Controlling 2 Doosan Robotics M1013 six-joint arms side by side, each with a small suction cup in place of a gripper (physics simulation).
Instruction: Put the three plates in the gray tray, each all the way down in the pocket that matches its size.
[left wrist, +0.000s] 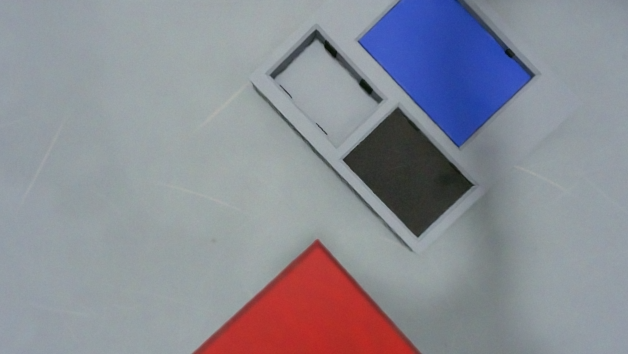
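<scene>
The red plate shows large and close at the bottom of the left wrist view, one corner pointing up. It hangs above the table from my left suction cup, which is itself out of the picture. The gray tray lies beyond it at the upper right. The blue plate lies down in the large pocket. A dark brown plate lies in the pocket nearest the red plate. The small pocket is empty, with its light floor showing. My right suction cup does not show.
Small black tabs stand on the small pocket's wall. Another black tab is on the large pocket's wall. The tray stands on a pale gray table with faint light scratches, and a soft shadow falls at the lower right.
</scene>
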